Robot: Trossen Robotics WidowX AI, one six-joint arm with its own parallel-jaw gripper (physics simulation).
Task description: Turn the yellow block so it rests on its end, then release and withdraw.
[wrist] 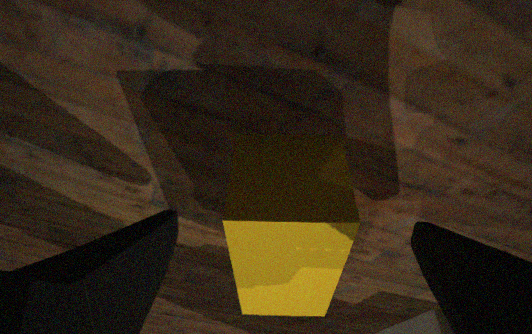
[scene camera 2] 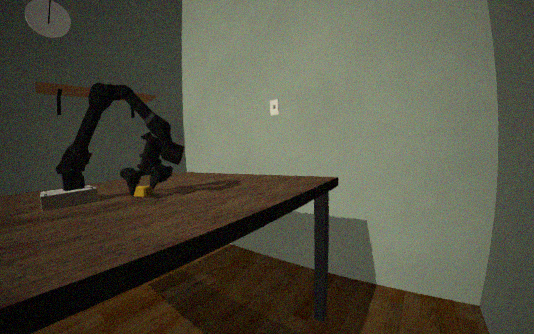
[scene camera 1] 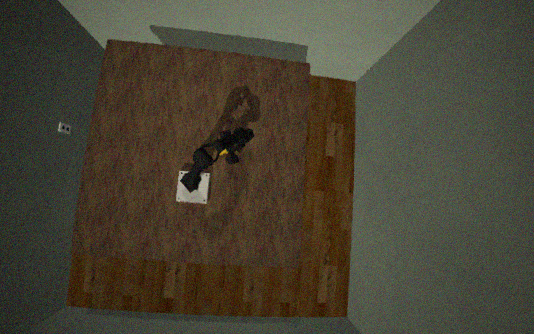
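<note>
The yellow block (scene camera 1: 224,152) (scene camera 2: 142,191) (wrist: 290,265) lies on its long side on the table. In the wrist view its upper face is lit and its far end face is in dark shadow. My gripper (scene camera 2: 143,189) (wrist: 297,228) is open and points down over the block, with one finger on each side. In the wrist view a gap shows between each finger and the block. In scene camera 1 the arm covers part of the block and the fingertips are hard to make out.
The arm's white base plate (scene camera 1: 200,196) (scene camera 2: 69,200) stands on the brown table (scene camera 1: 135,125) (scene camera 2: 210,210); a grey corner of the plate (wrist: 417,324) shows low in the wrist view. The arm's shadow falls across the table beyond the block. A pale wall (scene camera 2: 400,150) stands behind the table.
</note>
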